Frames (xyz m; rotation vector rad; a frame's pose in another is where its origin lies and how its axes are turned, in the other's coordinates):
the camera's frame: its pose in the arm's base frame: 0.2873 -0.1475 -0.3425 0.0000 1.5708 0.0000
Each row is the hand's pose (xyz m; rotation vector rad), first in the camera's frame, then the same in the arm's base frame.
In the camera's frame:
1: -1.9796 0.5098 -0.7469 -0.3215 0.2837 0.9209
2: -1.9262 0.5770 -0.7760 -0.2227 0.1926 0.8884
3: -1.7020 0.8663 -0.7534 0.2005 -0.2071 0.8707
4: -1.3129 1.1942 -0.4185 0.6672 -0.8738 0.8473
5: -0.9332 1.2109 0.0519 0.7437 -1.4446 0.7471
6: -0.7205 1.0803 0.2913 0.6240 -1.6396 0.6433
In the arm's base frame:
1: -0.4596 0.3623 1.6371 0.4861 1.7102 1.0076
2: -0.4887 0.4295 1.5837 0.5335 1.6385 0.8905
3: -0.4661 0.7188 1.3595 0.8129 1.2526 0.5086
4: -0.1312 1.0467 0.9704 1.0477 0.5495 0.1246
5: 0.3392 1.0634 0.5907 0.9551 -0.0054 0.0022
6: 0.5786 0.9328 0.3780 0.7928 -0.1617 0.0121

